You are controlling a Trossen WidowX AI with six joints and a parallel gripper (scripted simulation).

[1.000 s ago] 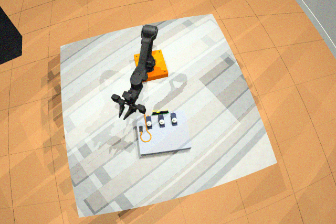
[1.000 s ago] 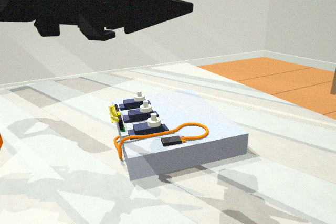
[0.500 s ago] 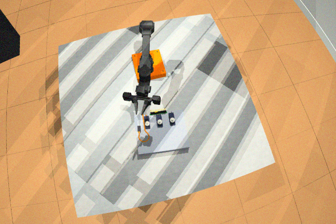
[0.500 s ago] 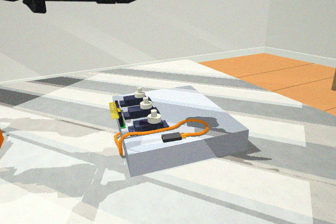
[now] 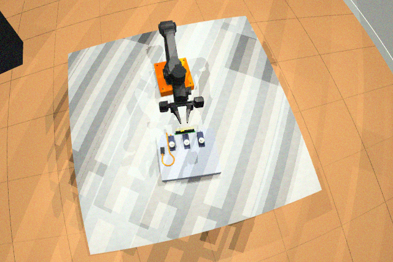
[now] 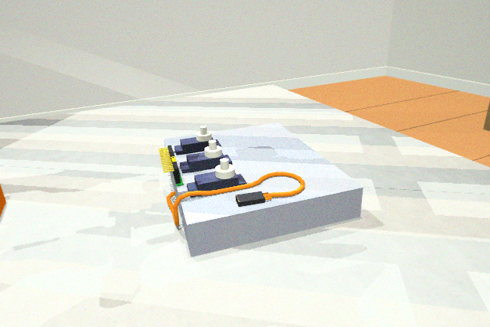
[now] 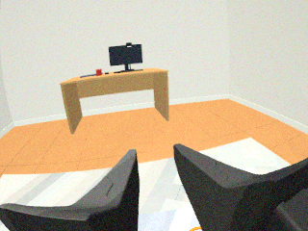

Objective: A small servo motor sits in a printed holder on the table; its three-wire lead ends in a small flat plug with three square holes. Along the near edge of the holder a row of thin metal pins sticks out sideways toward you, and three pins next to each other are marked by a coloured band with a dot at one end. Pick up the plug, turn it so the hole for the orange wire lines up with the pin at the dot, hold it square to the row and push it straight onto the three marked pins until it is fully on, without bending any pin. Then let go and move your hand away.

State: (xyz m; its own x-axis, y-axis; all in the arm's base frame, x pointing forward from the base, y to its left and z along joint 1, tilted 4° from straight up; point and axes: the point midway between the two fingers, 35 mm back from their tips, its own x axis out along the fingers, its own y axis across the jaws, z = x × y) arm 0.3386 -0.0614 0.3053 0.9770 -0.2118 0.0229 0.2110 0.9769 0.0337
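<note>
The yellow band lies 70 mm behind my gripper tip, 10 mm to the left of it and 270 mm below it. From my gripper tip the other things lie so: printed holder: 90 mm ahead, 10 mm to the right, 320 mm below.
</note>
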